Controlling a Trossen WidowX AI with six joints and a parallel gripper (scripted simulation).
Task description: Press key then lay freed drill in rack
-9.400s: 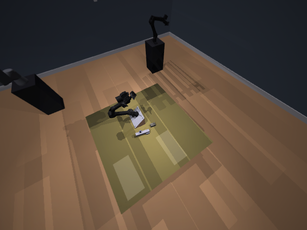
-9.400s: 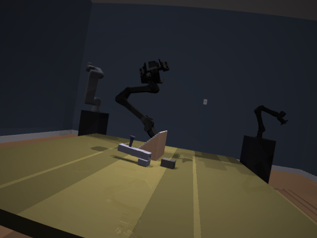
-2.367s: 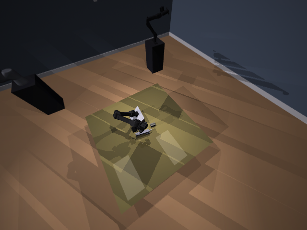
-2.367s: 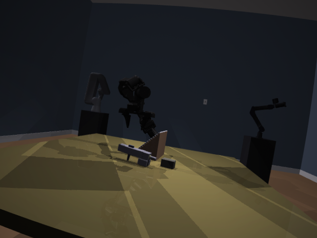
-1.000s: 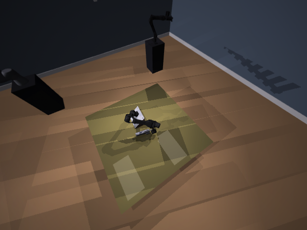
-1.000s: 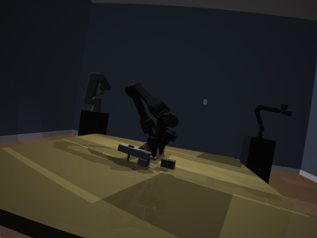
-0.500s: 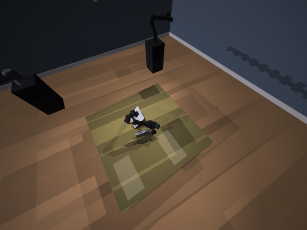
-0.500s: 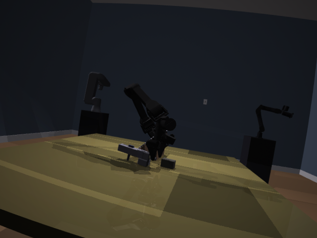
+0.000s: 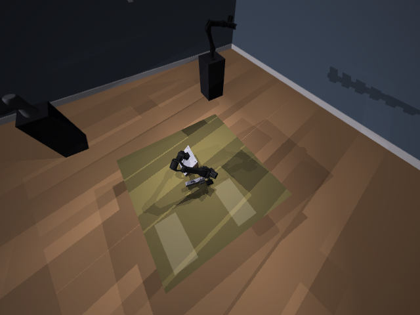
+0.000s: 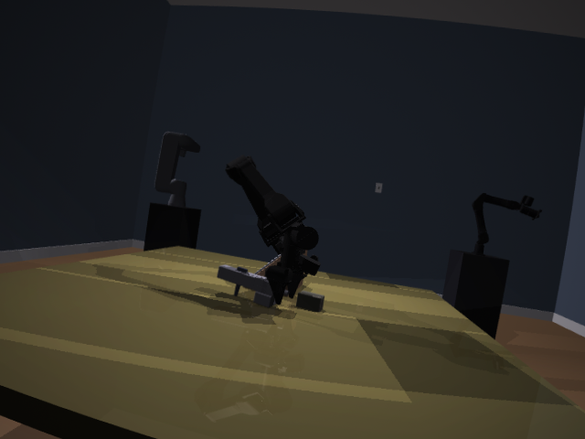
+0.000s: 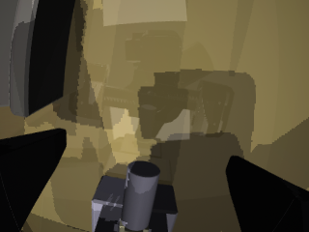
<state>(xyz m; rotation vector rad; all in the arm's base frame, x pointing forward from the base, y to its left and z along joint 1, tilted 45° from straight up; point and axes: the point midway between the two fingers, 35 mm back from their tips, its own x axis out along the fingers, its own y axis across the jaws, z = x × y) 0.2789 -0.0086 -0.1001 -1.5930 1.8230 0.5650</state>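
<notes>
My gripper tip is 60 mm to the left of the drill, 30 mm below it and 10 mm past it. Round my gripper tip: dark key 140 mm to the right, 30 mm behind, 30 mm above; dark block 70 mm behind, 60 mm to the left; grey block-shaped holder 120 mm to the right, 20 mm behind, 20 mm above.
</notes>
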